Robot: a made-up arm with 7 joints. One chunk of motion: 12 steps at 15 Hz.
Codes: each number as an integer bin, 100 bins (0 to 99) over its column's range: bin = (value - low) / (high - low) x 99, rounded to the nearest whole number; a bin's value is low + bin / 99 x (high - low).
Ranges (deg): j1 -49..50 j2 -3..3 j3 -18..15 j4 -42..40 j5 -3..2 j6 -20..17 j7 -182..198
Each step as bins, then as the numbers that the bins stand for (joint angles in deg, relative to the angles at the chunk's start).
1 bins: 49 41 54 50 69 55 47
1 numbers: 0.00 -0.52 0.00 -0.59 0.48 0.56 -1.60
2 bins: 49 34 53 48 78 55 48
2 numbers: 0.00 -0.94 -0.33 -2.24 0.94 0.56 2.24
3 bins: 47 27 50 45 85 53 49
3 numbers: -2.00 -1.36 -1.33 -4.73 1.29 -0.19 6.08
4 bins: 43 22 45 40 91 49 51
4 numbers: -6.00 -1.67 -3.00 -8.87 1.60 -1.69 13.76
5 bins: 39 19 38 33 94 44 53
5 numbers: -10.00 -1.85 -5.33 -14.67 1.75 -3.56 21.43
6 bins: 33 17 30 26 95 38 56
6 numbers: -16.00 -1.97 -8.00 -20.46 1.80 -5.80 32.95
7 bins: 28 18 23 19 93 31 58
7 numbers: -21.00 -1.91 -10.33 -26.26 1.70 -8.41 40.63
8 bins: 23 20 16 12 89 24 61
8 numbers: -26.00 -1.79 -12.67 -32.06 1.49 -11.03 52.14
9 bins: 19 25 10 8 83 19 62
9 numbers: -30.00 -1.48 -14.67 -35.37 1.19 -12.90 55.98
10 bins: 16 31 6 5 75 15 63
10 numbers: -33.00 -1.12 -16.00 -37.86 0.79 -14.39 59.82
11 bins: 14 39 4 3 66 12 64
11 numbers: -35.00 -0.64 -16.67 -39.52 0.33 -15.52 63.66
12 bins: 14 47 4 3 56 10 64
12 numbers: -35.00 -0.15 -16.67 -39.52 -0.17 -16.26 63.66
